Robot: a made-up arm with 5 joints.
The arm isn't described. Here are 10 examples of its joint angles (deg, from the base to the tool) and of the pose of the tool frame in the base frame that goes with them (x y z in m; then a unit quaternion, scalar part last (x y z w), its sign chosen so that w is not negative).
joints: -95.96 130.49 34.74 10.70 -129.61
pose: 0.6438 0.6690 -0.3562 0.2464 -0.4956 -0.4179 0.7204
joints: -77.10 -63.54 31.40 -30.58 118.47
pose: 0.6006 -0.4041 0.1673 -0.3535 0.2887 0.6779 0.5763
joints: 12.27 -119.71 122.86 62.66 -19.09
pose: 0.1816 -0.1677 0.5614 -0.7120 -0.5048 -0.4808 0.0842
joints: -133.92 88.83 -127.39 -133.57 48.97
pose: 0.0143 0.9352 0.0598 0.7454 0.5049 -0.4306 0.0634
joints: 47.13 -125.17 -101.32 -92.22 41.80
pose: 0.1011 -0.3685 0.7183 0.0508 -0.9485 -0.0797 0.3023
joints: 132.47 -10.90 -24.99 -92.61 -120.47
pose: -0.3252 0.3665 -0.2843 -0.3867 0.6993 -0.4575 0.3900
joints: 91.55 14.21 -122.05 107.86 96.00
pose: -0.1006 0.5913 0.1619 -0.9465 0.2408 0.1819 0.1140
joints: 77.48 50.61 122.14 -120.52 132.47
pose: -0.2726 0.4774 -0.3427 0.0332 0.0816 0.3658 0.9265
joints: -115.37 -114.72 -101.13 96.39 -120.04
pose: 0.2313 -0.4913 -0.0830 -0.0659 -0.7367 -0.6671 0.0884
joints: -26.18 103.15 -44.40 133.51 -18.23
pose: 0.2841 0.7143 0.3612 0.3526 0.5506 0.1097 0.7486
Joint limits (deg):
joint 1: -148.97..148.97
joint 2: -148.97..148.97
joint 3: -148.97..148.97
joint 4: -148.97..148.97
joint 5: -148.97..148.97
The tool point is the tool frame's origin. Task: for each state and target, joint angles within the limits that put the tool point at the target. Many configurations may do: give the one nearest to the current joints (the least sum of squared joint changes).
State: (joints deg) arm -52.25 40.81 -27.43 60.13 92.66
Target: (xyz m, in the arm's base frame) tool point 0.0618 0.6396 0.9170
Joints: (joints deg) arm -8.66 34.92 -45.07 47.81 120.21
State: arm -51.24 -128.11 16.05 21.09 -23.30
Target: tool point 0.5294 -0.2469 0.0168
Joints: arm -60.74 -131.29 21.12 37.97 -64.39
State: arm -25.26 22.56 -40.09 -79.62 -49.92
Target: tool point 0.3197 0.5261 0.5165
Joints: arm -41.11 39.03 -29.85 -84.33 -102.22
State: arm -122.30 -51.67 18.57 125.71 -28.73
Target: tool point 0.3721 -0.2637 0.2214
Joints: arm -117.48 -52.66 11.31 115.12 -64.26
